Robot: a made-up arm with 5 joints.
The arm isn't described. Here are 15 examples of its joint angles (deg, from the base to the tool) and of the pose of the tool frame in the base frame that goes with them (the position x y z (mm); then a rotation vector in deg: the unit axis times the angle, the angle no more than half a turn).
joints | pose
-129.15 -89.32 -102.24 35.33 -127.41 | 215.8 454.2 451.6 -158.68 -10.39 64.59
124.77 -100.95 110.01 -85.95 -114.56 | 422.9 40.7 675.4 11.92 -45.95 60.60
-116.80 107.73 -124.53 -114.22 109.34 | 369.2 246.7 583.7 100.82 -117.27 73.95
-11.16 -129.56 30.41 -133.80 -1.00 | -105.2 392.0 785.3 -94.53 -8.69 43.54
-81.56 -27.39 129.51 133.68 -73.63 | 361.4 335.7 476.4 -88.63 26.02 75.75
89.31 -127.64 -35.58 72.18 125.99 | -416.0 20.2 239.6 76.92 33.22 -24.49
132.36 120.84 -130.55 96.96 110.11 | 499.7 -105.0 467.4 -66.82 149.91 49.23
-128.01 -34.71 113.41 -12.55 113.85 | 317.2 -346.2 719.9 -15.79 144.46 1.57
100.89 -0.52 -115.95 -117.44 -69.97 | -83.5 -100.2 40.2 102.44 -28.71 -59.48
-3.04 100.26 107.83 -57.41 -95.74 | -423.7 -213.2 373.2 37.27 149.63 -7.71
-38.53 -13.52 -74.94 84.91 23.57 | -161.0 -233.7 951.7 -53.30 -63.79 69.05
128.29 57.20 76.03 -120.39 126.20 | -309.4 299.7 347.5 47.82 -4.98 -77.84
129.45 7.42 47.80 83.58 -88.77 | 92.0 -188.6 936.8 -75.33 71.12 -66.46
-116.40 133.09 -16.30 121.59 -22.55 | 184.7 -109.5 86.8 68.12 76.17 46.53
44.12 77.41 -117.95 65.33 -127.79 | 317.8 329.0 707.9 66.57 -43.53 98.75
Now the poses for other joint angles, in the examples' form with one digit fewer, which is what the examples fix.
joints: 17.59 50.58 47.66 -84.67 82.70
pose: -378 -376 539 40.9 29.3 -9.1
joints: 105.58 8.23 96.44 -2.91 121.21
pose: 115 440 771 -140.1 29.8 94.0
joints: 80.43 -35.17 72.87 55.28 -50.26
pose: -302 -20 943 -28.5 32.4 -115.0
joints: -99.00 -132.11 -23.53 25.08 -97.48
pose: 92 55 -42 105.7 6.4 -25.3
